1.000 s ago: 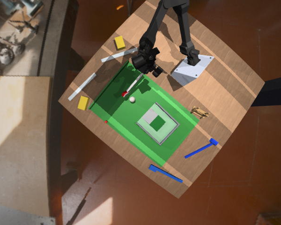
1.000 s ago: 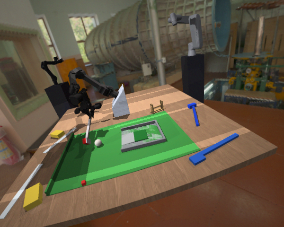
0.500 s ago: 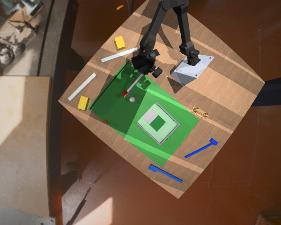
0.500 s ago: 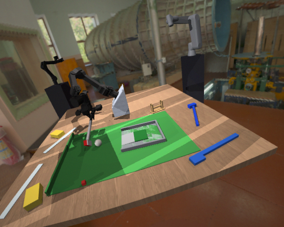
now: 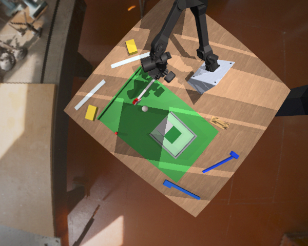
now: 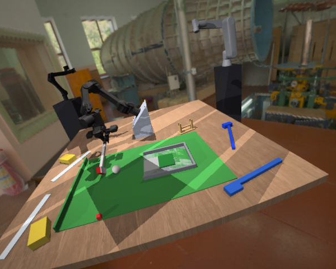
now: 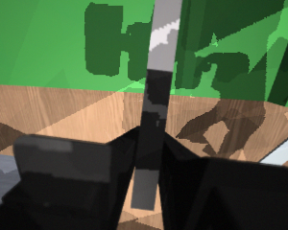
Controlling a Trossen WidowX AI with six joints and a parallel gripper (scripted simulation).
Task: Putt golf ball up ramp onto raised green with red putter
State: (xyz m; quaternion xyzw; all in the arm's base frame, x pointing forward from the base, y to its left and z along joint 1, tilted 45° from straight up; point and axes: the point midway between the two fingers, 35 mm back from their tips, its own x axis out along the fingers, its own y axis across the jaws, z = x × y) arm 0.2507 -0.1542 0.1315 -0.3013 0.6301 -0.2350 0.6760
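My gripper tip is now 12 cm short of the red putter and 1 cm to the right of it. Also, from my gripper tip: green mat 23 cm ahead, 24 cm to the left, 7 cm below; then dark green rail 28 cm ahead, 12 cm to the right, 6 cm below; then white golf ball 22 cm ahead, 9 cm to the left, 5 cm below.
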